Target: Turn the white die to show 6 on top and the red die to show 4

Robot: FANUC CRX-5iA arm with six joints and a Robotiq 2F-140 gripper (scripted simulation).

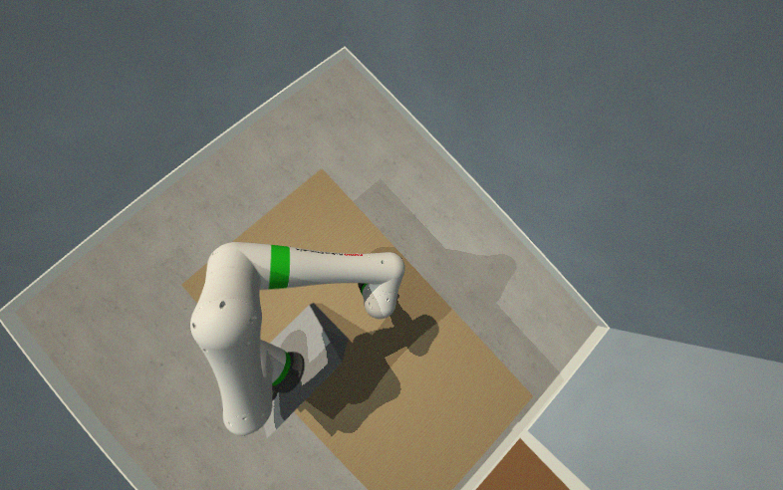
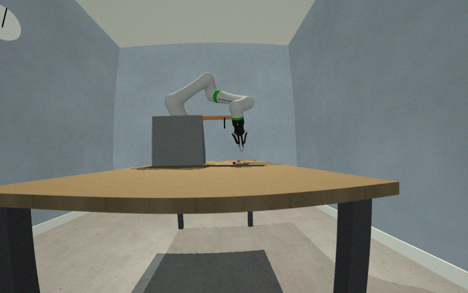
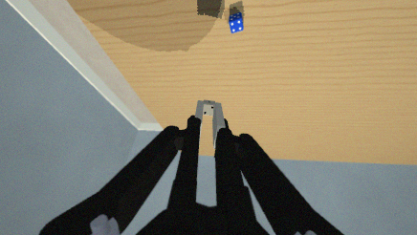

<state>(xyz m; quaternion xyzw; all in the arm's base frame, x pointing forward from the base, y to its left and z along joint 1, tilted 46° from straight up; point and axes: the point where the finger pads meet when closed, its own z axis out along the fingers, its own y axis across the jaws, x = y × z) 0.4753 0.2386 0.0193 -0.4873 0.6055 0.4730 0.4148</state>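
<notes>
Now: the white die 10 mm to the left of my hand and 30 mm below it. From my hand the other things lie so: blue die (30 mm behind, 50 mm to the right, 120 mm below); red die (70 mm behind, 290 mm to the right, 120 mm below); tan mat (170 mm to the right, 130 mm below).
</notes>
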